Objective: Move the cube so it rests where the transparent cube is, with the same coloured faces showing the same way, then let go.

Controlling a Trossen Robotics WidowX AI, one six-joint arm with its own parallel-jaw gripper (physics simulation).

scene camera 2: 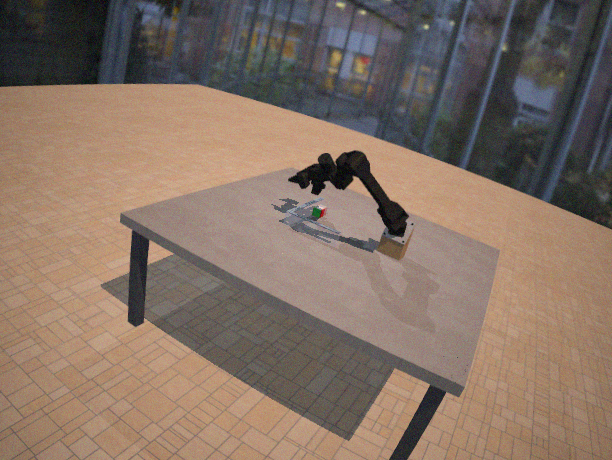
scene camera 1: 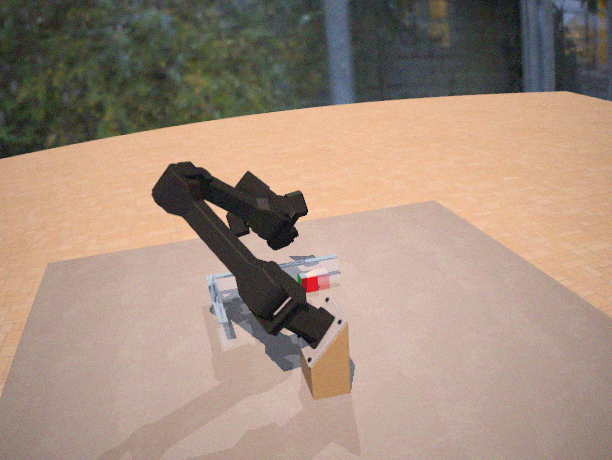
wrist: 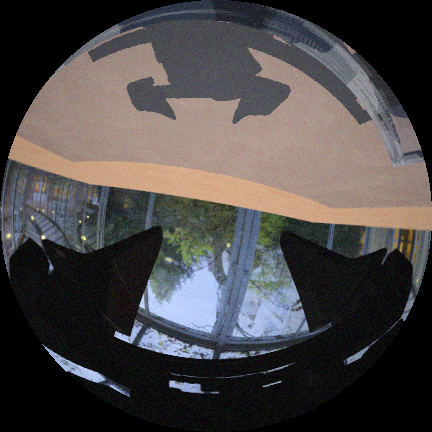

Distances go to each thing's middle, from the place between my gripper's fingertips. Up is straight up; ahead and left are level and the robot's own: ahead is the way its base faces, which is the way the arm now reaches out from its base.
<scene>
Now: hand 20 cm past the grey L-shaped frame [scene camera 1: 223, 286], 2 cm to the right of it and 12 cm above it.
</scene>
